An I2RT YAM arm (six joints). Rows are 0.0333 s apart.
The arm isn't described. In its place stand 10 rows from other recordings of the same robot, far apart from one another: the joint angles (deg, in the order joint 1, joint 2, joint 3, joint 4, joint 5, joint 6), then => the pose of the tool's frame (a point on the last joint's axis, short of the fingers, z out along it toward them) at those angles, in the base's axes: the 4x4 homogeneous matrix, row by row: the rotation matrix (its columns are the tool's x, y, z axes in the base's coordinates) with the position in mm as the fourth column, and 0 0 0 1 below.
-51.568 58.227 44.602 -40.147 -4.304 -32.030 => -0.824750 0.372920 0.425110 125.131; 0.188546 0.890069 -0.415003 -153.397; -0.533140 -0.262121 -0.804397 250.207; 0 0 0 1
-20.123 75.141 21.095 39.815 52.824 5.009 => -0.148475 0.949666 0.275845 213.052; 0.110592 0.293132 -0.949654 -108.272; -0.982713 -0.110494 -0.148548 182.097; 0 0 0 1
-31.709 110.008 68.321 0.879 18.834 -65.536 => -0.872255 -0.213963 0.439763 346.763; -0.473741 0.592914 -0.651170 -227.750; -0.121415 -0.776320 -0.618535 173.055; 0 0 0 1
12.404 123.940 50.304 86.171 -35.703 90.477 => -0.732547 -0.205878 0.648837 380.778; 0.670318 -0.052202 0.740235 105.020; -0.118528 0.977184 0.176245 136.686; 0 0 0 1
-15.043 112.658 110.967 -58.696 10.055 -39.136 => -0.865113 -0.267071 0.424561 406.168; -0.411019 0.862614 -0.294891 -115.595; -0.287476 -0.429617 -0.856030 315.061; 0 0 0 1
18.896 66.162 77.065 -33.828 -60.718 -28.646 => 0.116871 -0.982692 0.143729 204.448; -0.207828 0.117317 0.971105 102.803; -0.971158 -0.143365 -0.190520 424.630; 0 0 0 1
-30.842 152.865 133.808 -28.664 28.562 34.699 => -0.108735 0.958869 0.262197 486.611; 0.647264 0.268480 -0.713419 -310.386; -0.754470 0.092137 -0.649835 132.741; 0 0 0 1
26.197 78.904 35.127 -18.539 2.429 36.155 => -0.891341 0.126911 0.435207 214.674; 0.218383 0.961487 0.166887 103.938; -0.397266 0.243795 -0.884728 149.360; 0 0 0 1
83.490 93.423 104.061 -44.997 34.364 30.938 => -0.449369 -0.625249 0.638068 59.739; -0.194832 0.765644 0.613049 346.282; -0.871842 0.151169 -0.465875 422.878; 0 0 0 1
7.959 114.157 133.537 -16.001 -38.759 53.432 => -0.549041 -0.479958 0.684247 433.496; 0.555615 0.401993 0.727800 83.112; -0.624376 0.779770 0.045961 498.278; 0 0 0 1
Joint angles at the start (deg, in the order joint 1, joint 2, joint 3, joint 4, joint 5, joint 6):
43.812 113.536 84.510 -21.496 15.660 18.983
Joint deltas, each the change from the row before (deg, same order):
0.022 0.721 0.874 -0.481 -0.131 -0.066
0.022 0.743 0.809 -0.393 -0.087 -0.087
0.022 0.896 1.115 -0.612 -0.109 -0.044
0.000 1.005 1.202 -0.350 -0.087 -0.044
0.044 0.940 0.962 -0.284 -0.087 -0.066
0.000 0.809 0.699 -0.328 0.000 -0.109
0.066 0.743 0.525 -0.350 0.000 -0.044
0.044 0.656 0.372 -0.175 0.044 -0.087
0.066 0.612 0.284 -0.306 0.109 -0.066
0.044 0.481 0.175 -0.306 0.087 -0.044
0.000 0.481 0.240 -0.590 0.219 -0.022
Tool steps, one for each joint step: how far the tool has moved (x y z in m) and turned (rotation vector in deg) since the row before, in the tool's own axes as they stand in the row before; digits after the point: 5 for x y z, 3 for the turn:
-0.00104 0.00135 0.00244 -0.036 0.342 -0.171
-0.00075 0.00131 0.00275 0.005 0.326 -0.191
-0.00139 0.00160 0.00299 0.005 0.394 -0.165
-0.00192 0.00173 0.00354 -0.035 0.168 -0.084
-0.00085 0.00178 0.00366 -0.030 0.268 -0.168
0.00004 0.00101 0.00357 0.135 0.401 -0.224
0.00092 0.00126 0.00346 0.132 0.519 -0.243
0.00101 0.00097 0.00333 0.154 0.406 -0.241
0.00159 0.00090 0.00322 0.255 0.545 -0.284
0.00160 0.00057 0.00268 0.241 0.532 -0.241
0.00163 0.00007 0.00259 0.460 0.691 -0.244

